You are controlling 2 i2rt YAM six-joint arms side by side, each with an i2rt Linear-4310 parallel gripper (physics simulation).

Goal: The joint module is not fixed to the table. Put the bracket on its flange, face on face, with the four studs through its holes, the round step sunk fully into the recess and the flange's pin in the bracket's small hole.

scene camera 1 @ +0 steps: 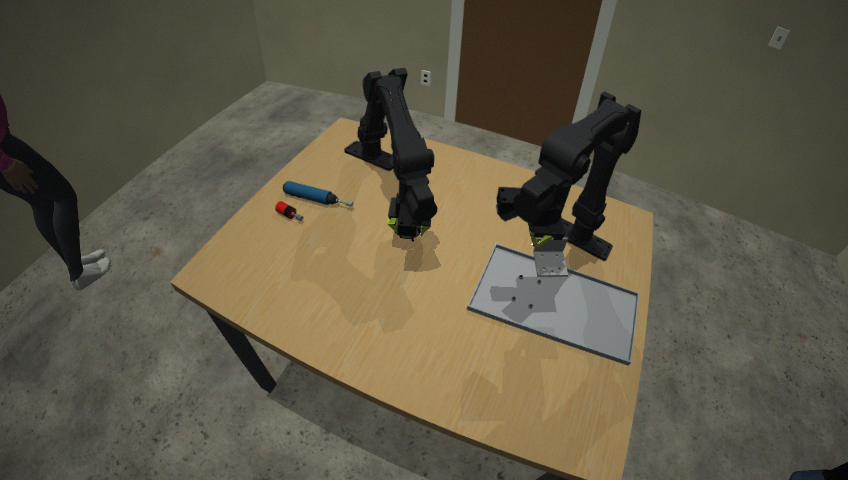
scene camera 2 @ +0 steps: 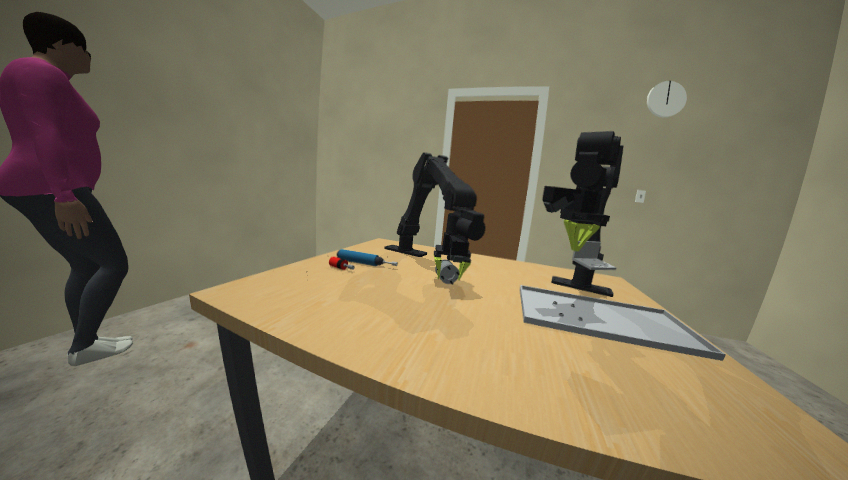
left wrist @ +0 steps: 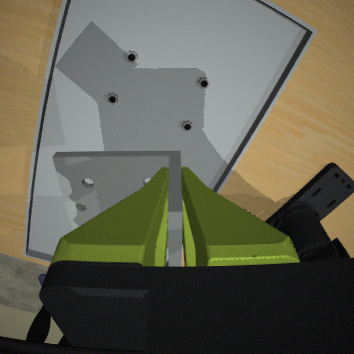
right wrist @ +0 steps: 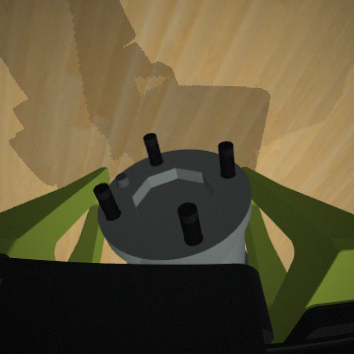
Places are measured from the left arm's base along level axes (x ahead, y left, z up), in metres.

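Pixels of known places: left gripper, fingertip midpoint: (scene camera 1: pixel 535 245) (scene camera 2: pixel 575 250) (left wrist: pixel 174 178); right gripper, fingertip midpoint: (scene camera 2: pixel 448 279) (right wrist: pixel 173 178); left arm's base, origin of the base link: (scene camera 1: pixel 579 238) (scene camera 2: pixel 580 287) (left wrist: pixel 292 217); right arm's base, origin of the base link: (scene camera 1: pixel 372 156) (scene camera 2: pixel 405 251).
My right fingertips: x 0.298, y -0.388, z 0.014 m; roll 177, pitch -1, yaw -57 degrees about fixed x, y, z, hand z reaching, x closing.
For each thing: its top centre in the pictures, then the offset to it from my right fingertips. "spot": a spot on its surface instead.
- joint module, surface spot: (right wrist: pixel 176 207) (scene camera 2: pixel 448 273) spot: 0.001 m ahead, 0.000 m left, 0.020 m up
- small pin, middle of its top: (right wrist: pixel 122 190) 0.011 m back, 0.020 m left, 0.010 m up
- grey tray, middle of its top: (left wrist: pixel 130 168) (scene camera 1: pixel 561 299) (scene camera 2: pixel 603 313) 0.051 m back, 0.431 m left, 0.002 m up
- blue tool, surface spot: (scene camera 1: pixel 309 192) (scene camera 2: pixel 360 254) spot: 0.066 m ahead, 0.322 m right, 0.023 m up
- shorter red tool, middle of its top: (scene camera 1: pixel 289 208) (scene camera 2: pixel 342 259) 0.148 m ahead, 0.322 m right, 0.021 m up
The joint module (scene camera 2: pixel 449 272) (right wrist: pixel 176 207) is a grey cylinder. In the right wrist view its dark flange shows four black studs, a recess and a small pin (right wrist: pixel 122 180) near the rim. My right gripper (scene camera 1: pixel 408 228) (scene camera 2: pixel 452 277) (right wrist: pixel 173 178) is shut on it, a finger at each side of the flange. In scene camera 1 the gripper hides most of the module. The grey L-shaped bracket (scene camera 1: pixel 550 263) (scene camera 2: pixel 593 263) (left wrist: pixel 120 167) hangs above the tray. My left gripper (scene camera 1: pixel 539 242) (scene camera 2: pixel 578 248) (left wrist: pixel 174 178) is shut on its upright plate; the holed plate juts out level.
A grey tray (scene camera 1: pixel 635 327) (scene camera 2: pixel 624 342) (left wrist: pixel 270 82) with several small nuts (scene camera 1: pixel 520 277) (scene camera 2: pixel 554 303) (left wrist: pixel 131 56) lies below the bracket. A blue tool (scene camera 1: pixel 309 192) (scene camera 2: pixel 360 257) and a shorter red tool (scene camera 1: pixel 285 209) (scene camera 2: pixel 338 262) lie at the left of the table.
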